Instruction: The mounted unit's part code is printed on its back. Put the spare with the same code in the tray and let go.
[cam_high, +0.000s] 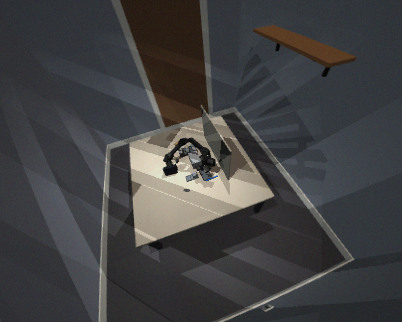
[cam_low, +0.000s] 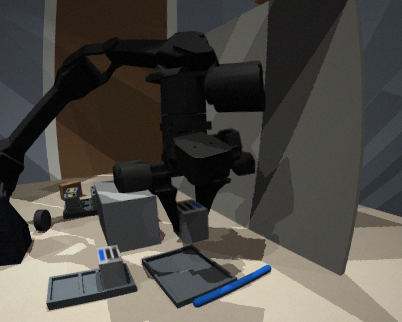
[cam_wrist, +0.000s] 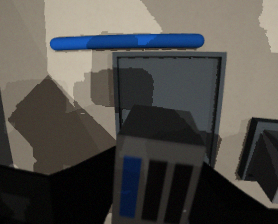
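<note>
My gripper tip is 8 cm above the dark tray, 1 cm to the right of it and 1 cm past it. Also, from my gripper tip: blue pen 8 cm below, 6 cm to the right, 4 cm ahead; then grey spare block 2 cm above; then dark rack 15 cm behind, 7 cm below, 3 cm to the left.
</note>
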